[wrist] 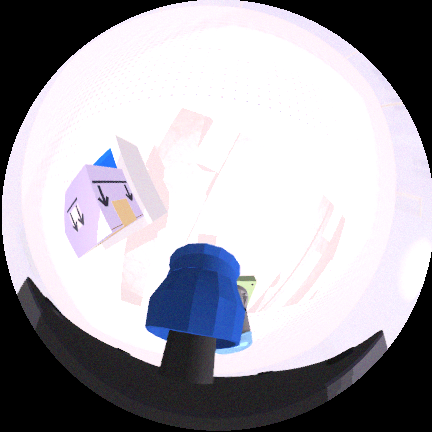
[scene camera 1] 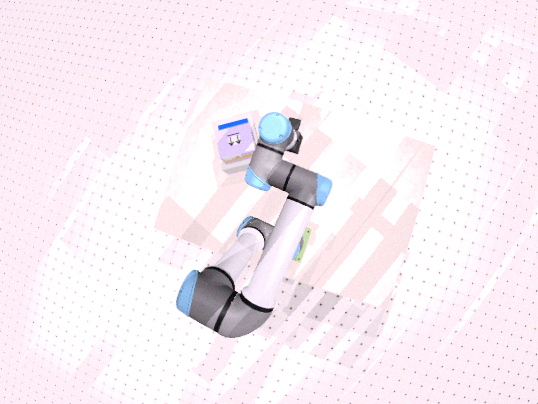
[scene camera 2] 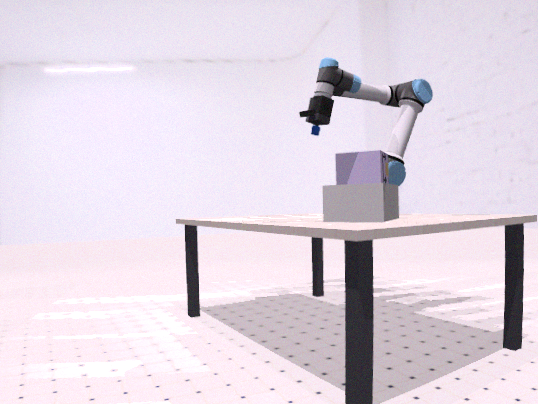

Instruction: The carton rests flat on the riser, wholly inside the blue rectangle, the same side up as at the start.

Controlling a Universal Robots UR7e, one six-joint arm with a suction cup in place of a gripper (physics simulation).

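Places are measured from the arm's base along level axes (x ahead, y left, z up), in metres.
Where they show: end effector, tool point: (wrist: 203, 271) (scene camera 2: 314, 134).
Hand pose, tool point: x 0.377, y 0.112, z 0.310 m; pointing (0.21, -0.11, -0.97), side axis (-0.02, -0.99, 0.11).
Note:
Things, the pixels of their top centre, and the offset from my tool point.
- purple carton, middle of its top: (wrist: 75, 217) (scene camera 2: 362, 153) (scene camera 1: 234, 140) dz -0.104, dx -0.018, dy +0.246 m
- grey riser, middle of its top: (wrist: 103, 195) (scene camera 2: 362, 185) (scene camera 1: 236, 140) dz -0.218, dx +0.011, dy +0.273 m
- blue rectangle, middle of its top: (wrist: 103, 195) (scene camera 1: 236, 140) dz -0.218, dx +0.011, dy +0.273 m
The purple carton (scene camera 1: 244, 145) (scene camera 2: 365, 168) (wrist: 79, 192) stands upright and flat on the grey riser (scene camera 1: 236, 168) (scene camera 2: 353, 203) (wrist: 141, 177), with arrows on its top and one side. A strip of the blue rectangle (scene camera 1: 233, 124) (wrist: 107, 159) shows on the riser beyond the carton; the carton hides the rest, so I cannot tell whether it is wholly inside. My blue suction cup (scene camera 2: 315, 130) (wrist: 197, 295) is open, holding nothing. It hangs in the air higher than the carton and off to one side, apart from it. The wrist hides the cup in scene camera 1.
The riser stands on the table (scene camera 2: 270, 228). The arm's wrist (scene camera 1: 275, 128) is close beside the carton in the overhead view. The forearm (scene camera 1: 282, 250) reaches back over the table. A green plate (scene camera 1: 306, 240) (wrist: 249, 280) shows by the arm's base.

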